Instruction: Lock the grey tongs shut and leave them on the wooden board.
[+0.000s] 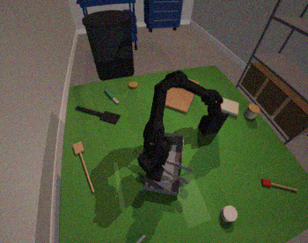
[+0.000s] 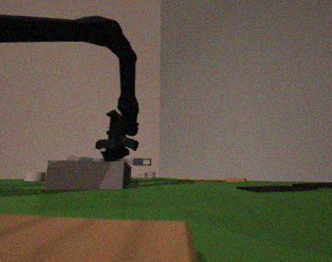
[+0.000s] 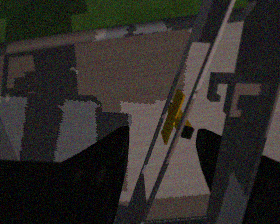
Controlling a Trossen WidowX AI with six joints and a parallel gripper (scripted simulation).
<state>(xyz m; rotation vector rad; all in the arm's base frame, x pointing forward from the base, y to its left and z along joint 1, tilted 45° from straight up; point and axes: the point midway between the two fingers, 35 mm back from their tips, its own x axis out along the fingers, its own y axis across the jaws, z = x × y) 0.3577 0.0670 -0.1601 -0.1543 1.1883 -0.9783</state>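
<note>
Right now the grey roasting tin is 4 cm behind my gripper tip and 2 cm to the right of it. Round my gripper tip: black spatula: 28 cm ahead, 44 cm to the right, 3 cm below; then green-handled item: 18 cm ahead, 58 cm to the right, 3 cm below; then wooden board: 30 cm behind, 53 cm to the right, 3 cm below.
</note>
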